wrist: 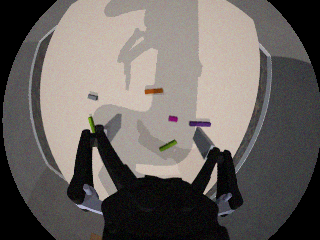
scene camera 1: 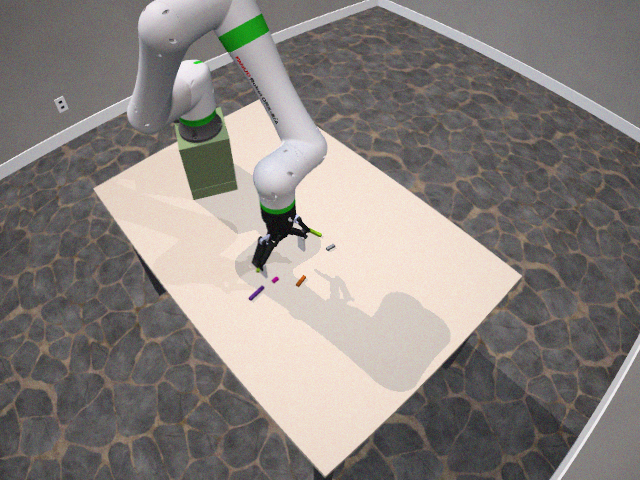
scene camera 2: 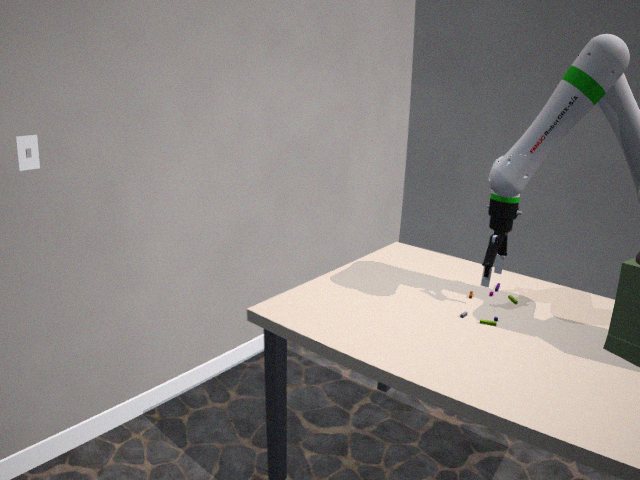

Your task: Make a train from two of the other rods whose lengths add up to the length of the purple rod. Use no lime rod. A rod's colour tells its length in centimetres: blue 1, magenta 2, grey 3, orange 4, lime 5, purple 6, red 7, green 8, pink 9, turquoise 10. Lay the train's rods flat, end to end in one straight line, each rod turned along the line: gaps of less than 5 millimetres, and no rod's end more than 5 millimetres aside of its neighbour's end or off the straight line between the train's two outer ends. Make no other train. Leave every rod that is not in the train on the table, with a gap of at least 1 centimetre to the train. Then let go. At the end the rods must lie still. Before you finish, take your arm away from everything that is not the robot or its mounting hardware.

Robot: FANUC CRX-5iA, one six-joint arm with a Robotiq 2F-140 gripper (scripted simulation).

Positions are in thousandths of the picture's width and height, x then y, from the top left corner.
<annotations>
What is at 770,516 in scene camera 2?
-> My gripper.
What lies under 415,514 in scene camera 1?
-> My gripper.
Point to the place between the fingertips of my gripper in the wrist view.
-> At 495,531
</annotations>
